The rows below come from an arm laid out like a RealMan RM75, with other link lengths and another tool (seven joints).
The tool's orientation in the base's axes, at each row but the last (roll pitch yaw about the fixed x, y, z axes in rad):
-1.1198, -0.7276, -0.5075
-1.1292, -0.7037, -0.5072
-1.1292, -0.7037, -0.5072
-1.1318, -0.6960, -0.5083
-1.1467, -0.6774, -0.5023
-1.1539, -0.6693, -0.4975
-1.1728, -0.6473, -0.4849
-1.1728, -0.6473, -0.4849
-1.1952, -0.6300, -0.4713
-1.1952, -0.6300, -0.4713
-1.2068, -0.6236, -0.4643
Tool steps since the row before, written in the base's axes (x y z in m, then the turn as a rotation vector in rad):
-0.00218, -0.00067, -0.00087, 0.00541, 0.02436, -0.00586
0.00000, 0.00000, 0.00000, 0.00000, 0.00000, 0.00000
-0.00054, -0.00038, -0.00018, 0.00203, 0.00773, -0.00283
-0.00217, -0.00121, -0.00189, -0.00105, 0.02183, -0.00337
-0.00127, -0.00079, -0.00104, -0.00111, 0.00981, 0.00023
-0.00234, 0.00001, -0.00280, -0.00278, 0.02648, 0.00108
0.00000, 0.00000, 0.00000, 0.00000, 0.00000, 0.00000
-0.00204, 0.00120, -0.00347, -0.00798, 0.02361, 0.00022
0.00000, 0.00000, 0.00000, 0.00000, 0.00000, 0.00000
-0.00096, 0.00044, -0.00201, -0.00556, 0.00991, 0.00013
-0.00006, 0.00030, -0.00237, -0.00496, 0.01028, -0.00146
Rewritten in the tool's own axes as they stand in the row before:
-0.00176, -0.00108, -0.00131, -0.00921, 0.01011, 0.02168
0.00000, 0.00000, 0.00000, 0.00000, 0.00000, 0.00000
-0.00034, -0.00030, -0.00052, -0.00334, 0.00410, 0.00663
-0.00221, -0.00034, -0.00217, -0.01102, 0.00353, 0.01885
-0.00122, -0.00022, -0.00133, -0.00429, -0.00010, 0.00889
-0.00335, 0.00039, -0.00138, -0.01116, -0.00044, 0.02420
0.00000, 0.00000, 0.00000, 0.00000, 0.00000, 0.00000
-0.00398, 0.00128, -0.00042, -0.01428, -0.00355, 0.02012
0.00000, 0.00000, 0.00000, 0.00000, 0.00000, 0.00000
-0.00204, 0.00092, -0.00041, -0.00756, -0.00297, 0.00795
-0.00154, 0.00178, -0.00042, -0.00819, -0.00134, 0.00797

